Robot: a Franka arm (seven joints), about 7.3 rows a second.
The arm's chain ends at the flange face. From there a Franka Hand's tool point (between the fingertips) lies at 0.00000 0.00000 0.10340 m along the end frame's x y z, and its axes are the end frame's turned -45 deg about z.
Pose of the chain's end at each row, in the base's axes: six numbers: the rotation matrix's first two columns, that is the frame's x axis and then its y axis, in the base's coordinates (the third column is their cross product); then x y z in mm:
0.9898, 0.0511, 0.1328, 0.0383, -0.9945, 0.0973, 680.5, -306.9, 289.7
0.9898, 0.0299, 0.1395, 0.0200, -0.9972, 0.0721, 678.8, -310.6, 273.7
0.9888, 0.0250, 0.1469, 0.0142, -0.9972, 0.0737, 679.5, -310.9, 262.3
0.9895, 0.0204, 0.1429, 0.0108, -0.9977, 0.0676, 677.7, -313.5, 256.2
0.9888, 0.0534, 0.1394, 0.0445, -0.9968, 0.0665, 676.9, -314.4, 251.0
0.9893, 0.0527, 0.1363, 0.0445, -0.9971, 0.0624, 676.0, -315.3, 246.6
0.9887, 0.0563, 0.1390, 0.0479, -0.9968, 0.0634, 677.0, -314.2, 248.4
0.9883, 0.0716, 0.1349, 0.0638, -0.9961, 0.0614, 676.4, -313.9, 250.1
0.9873, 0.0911, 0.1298, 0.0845, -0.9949, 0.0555, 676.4, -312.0, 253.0
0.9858, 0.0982, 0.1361, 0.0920, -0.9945, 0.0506, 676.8, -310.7, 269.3
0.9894, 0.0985, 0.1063, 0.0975, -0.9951, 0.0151, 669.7, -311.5, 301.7
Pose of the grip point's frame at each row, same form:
0.6728, 0.7394, 0.0251, 0.7270, -0.6671, 0.1627, 694.7, -316.3, 187.7
0.6858, 0.7263, 0.0477, 0.7140, -0.6840, 0.1496, 693.4, -317.7, 171.6
0.6891, 0.7228, 0.0518, 0.7092, -0.6874, 0.1560, 694.8, -318.2, 160.3
0.6920, 0.7199, 0.0532, 0.7073, -0.6911, 0.1488, 692.6, -320.3, 154.1
0.6677, 0.7426, 0.0515, 0.7307, -0.6671, 0.1456, 691.6, -320.6, 148.8
0.6681, 0.7423, 0.0523, 0.7310, -0.6678, 0.1405, 690.4, -321.1, 144.4
0.6652, 0.7447, 0.0535, 0.7330, -0.6650, 0.1431, 691.7, -320.0, 146.2
0.6537, 0.7550, 0.0520, 0.7439, -0.6537, 0.1388, 690.7, -319.3, 147.8
0.6384, 0.7679, 0.0525, 0.7579, -0.6391, 0.1310, 690.3, -316.5, 150.6
0.6320, 0.7727, 0.0605, 0.7621, -0.6338, 0.1320, 691.3, -314.6, 167.0
0.6307, 0.7733, 0.0645, 0.7686, -0.6340, 0.0858, 680.8, -312.0, 198.9

